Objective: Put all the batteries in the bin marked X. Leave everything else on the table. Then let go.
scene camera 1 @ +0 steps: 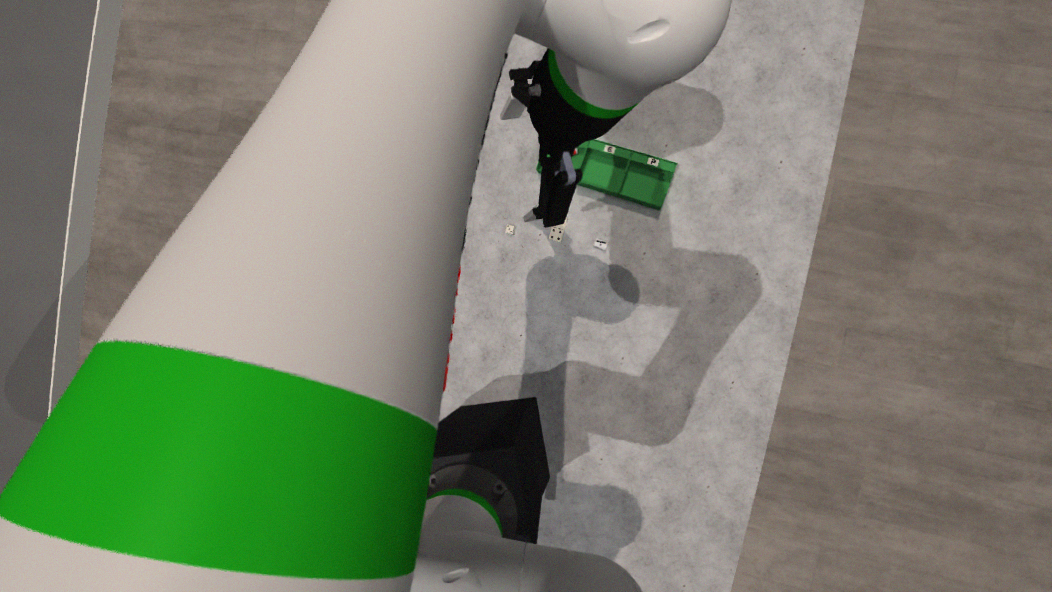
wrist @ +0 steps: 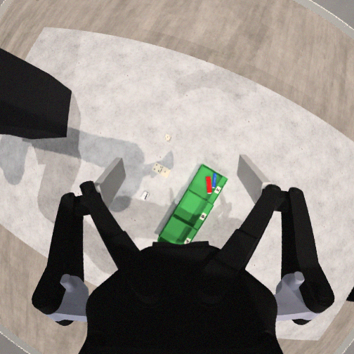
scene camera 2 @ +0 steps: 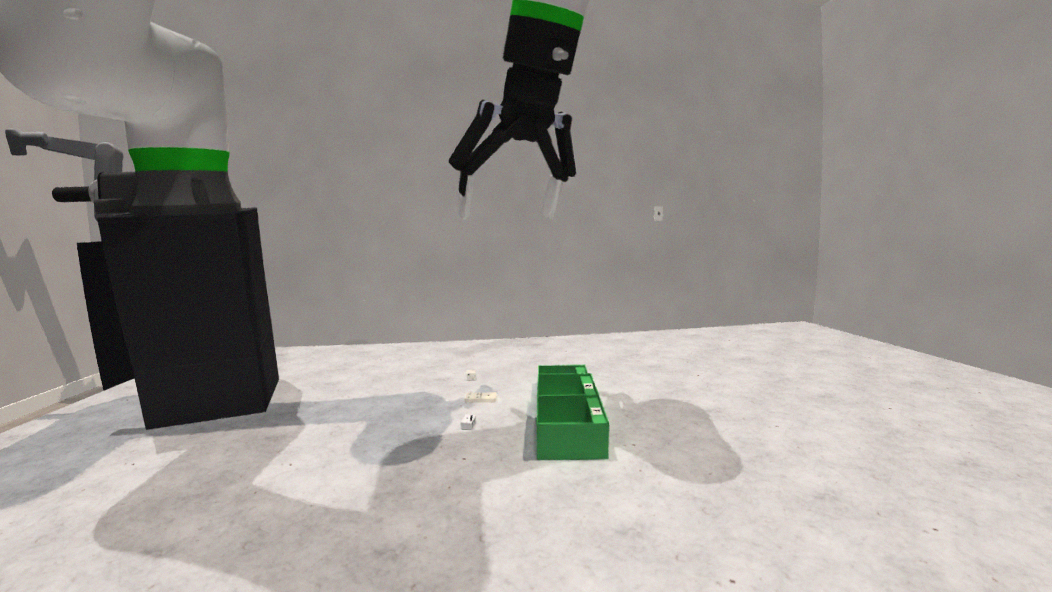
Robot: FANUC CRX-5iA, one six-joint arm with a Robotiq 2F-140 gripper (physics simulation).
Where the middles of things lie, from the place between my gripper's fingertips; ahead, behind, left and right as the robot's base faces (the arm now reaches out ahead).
Labels:
Now: the green three-part tray (scene camera 2: 572, 424) 60 mm ahead of my hand, 100 mm to the right of it and 270 mm below it.

